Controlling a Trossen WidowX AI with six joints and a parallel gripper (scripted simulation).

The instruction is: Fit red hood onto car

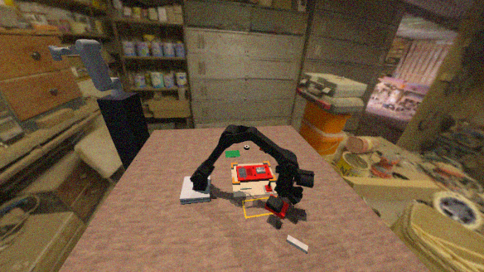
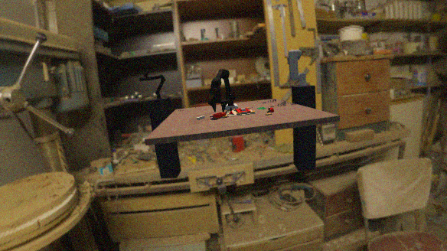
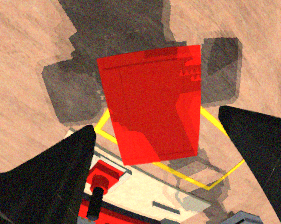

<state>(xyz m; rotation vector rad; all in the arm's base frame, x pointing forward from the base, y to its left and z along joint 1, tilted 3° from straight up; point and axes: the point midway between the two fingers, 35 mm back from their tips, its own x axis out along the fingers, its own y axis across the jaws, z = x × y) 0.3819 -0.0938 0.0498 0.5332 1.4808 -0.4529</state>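
My gripper tip is 20 mm above the red hood. Also, from my gripper tip: green patch: 390 mm to the left, 230 mm behind, 40 mm below; dark ring: 460 mm to the left, 120 mm behind, 30 mm below.
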